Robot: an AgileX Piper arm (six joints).
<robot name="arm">
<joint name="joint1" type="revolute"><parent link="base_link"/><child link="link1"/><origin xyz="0 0 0.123" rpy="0 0 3.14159"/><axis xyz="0 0 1"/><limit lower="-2.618" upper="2.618"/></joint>
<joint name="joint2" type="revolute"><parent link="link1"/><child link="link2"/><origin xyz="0 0 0" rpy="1.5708 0 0"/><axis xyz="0 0 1"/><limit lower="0" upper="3.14"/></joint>
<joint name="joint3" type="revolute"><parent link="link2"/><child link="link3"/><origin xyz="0.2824 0.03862 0" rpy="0 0 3.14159"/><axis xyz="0 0 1"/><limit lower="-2.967" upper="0"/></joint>
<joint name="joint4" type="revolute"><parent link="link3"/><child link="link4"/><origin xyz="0.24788 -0.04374 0" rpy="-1.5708 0 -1.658"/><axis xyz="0 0 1"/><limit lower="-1.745" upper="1.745"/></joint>
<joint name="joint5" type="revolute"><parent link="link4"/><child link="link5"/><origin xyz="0 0 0" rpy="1.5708 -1.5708 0"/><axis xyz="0 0 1"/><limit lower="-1.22" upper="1.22"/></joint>
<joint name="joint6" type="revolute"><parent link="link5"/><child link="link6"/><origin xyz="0.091 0 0" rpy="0 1.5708 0"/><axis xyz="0 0 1"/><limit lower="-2.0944" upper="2.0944"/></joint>
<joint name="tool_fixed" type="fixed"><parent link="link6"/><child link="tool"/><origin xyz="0 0 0" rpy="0 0 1.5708"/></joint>
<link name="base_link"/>
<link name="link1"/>
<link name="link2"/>
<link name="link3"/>
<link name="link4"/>
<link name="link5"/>
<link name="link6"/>
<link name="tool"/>
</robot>
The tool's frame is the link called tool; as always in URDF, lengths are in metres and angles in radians.
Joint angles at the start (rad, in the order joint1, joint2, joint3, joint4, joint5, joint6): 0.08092, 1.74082, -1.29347, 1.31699, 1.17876, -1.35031
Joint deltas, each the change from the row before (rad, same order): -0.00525, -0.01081, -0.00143, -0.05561, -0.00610, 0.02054; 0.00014, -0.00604, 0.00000, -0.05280, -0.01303, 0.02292; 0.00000, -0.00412, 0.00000, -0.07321, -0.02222, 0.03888; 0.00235, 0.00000, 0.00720, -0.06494, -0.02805, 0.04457; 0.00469, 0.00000, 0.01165, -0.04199, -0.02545, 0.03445; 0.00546, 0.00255, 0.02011, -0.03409, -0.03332, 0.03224; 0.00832, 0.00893, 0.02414, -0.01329, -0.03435, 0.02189; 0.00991, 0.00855, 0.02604, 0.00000, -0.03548, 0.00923; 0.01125, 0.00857, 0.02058, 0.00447, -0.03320, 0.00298; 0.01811, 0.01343, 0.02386, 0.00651, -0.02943, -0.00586; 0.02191, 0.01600, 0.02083, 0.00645, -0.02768, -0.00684
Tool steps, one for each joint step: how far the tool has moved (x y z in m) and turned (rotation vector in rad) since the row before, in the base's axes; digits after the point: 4 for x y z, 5 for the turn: -0.0021, -0.0035, -0.0001, -0.04879, 0.00047, 0.00085; -0.0012, -0.0019, -0.0020, -0.04829, 0.00592, -0.00317; -0.0005, -0.0032, -0.0042, -0.06673, 0.01493, -0.01321; 0.0000, -0.0026, -0.0067, -0.05963, 0.02591, -0.02304; -0.0005, -0.0010, -0.0061, -0.03942, 0.02245, -0.02135; -0.0005, -0.0008, -0.0086, -0.03519, 0.02600, -0.02821; -0.0001, 0.0010, -0.0106, -0.01965, 0.02816, -0.02689; -0.0006, 0.0020, -0.0101, -0.01165, 0.02023, -0.02290; -0.0003, 0.0027, -0.0084, -0.00877, 0.01188, -0.01745; -0.0016, 0.0051, -0.0108, -0.00990, 0.01605, -0.00268; -0.0019, 0.0064, -0.0109, -0.01081, 0.01584, 0.00329
